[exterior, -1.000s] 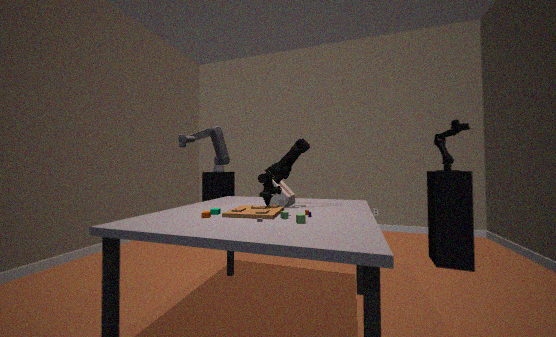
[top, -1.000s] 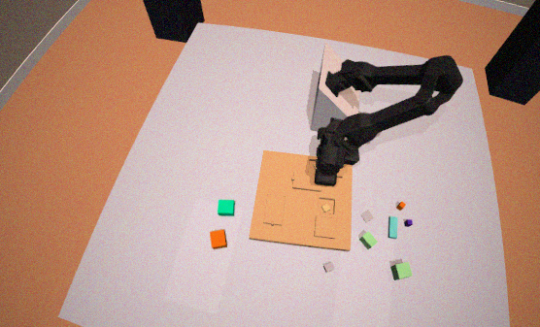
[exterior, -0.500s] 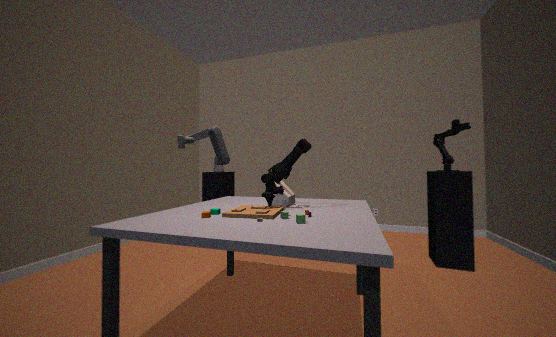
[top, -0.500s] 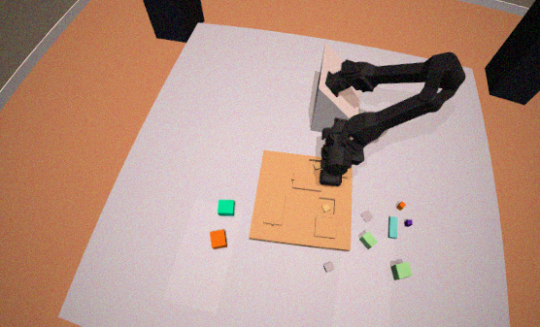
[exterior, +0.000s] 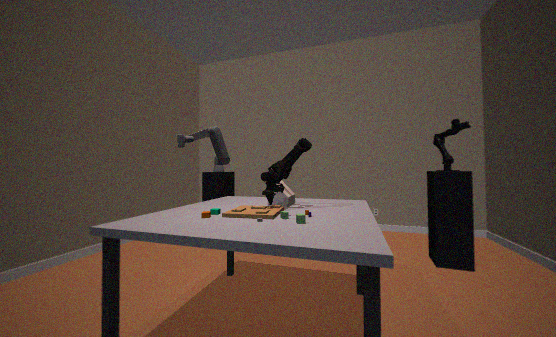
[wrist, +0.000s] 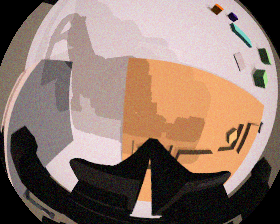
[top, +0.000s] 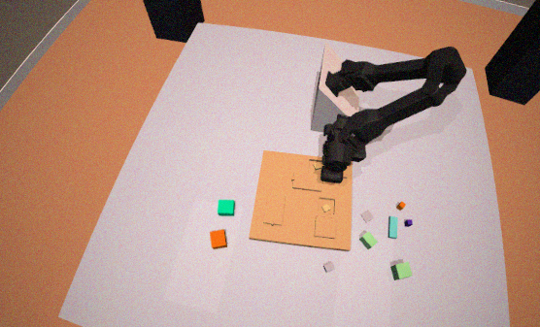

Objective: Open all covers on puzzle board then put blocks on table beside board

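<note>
Right now the tan puzzle board is 10 cm ahead of my gripper tip, 4 cm to the right of it and 2 cm below it. From my gripper tip the other things lie so: teal bar 14 cm ahead, 24 cm to the left, 3 cm below; tiny orange cube 7 cm ahead, 26 cm to the left, 2 cm below; tiny purple cube 12 cm ahead, 29 cm to the left, 2 cm below.
</note>
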